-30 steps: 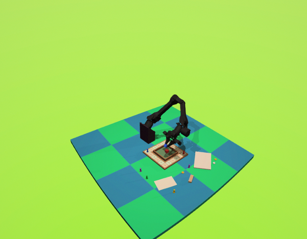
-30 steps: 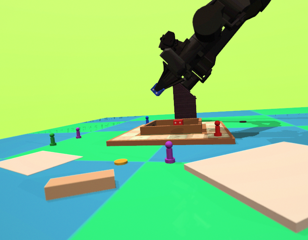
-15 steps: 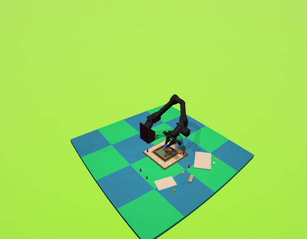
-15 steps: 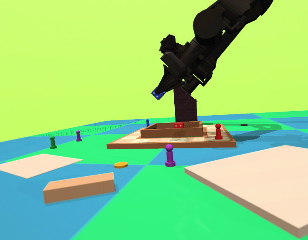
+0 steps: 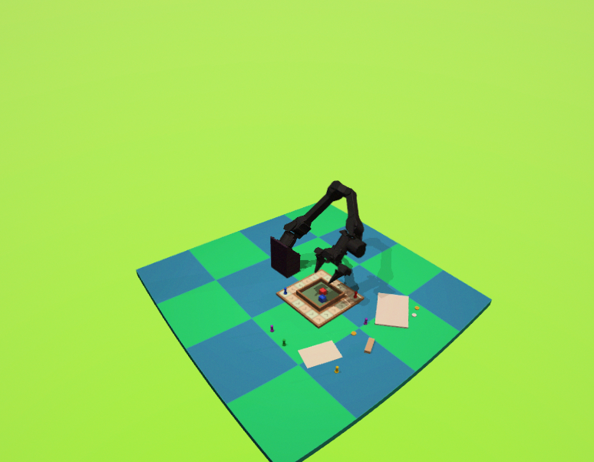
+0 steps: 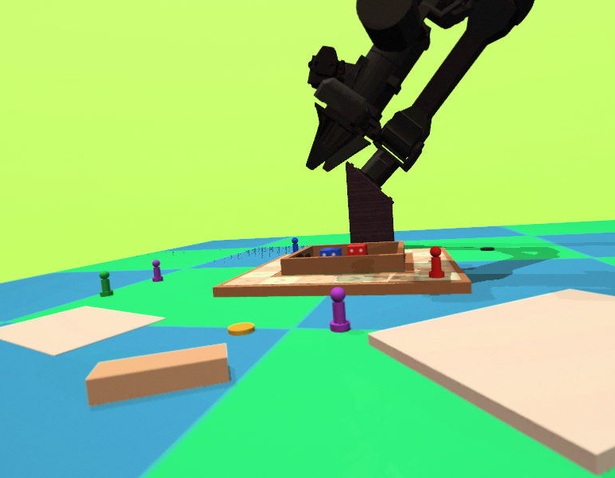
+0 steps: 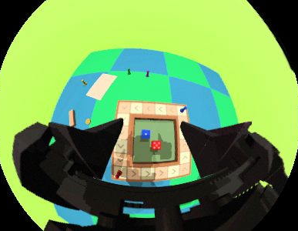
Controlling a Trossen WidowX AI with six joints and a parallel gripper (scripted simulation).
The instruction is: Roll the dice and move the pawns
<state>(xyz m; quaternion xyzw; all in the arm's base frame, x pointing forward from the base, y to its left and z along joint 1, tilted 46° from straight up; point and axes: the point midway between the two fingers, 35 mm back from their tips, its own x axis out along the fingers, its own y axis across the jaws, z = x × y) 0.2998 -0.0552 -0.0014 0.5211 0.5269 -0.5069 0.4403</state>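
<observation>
Now: the red pawn 14 cm to the left of my gripper tip, 12 cm below it and 9 cm ahead of it. The rest, counted from my gripper tip: sunken tray 14 cm below, 3 cm to the left, 3 cm behind; then green pawn 29 cm to the right, 13 cm below, 7 cm ahead; then blue pawn 15 cm behind, 12 cm below, 7 cm to the right.
</observation>
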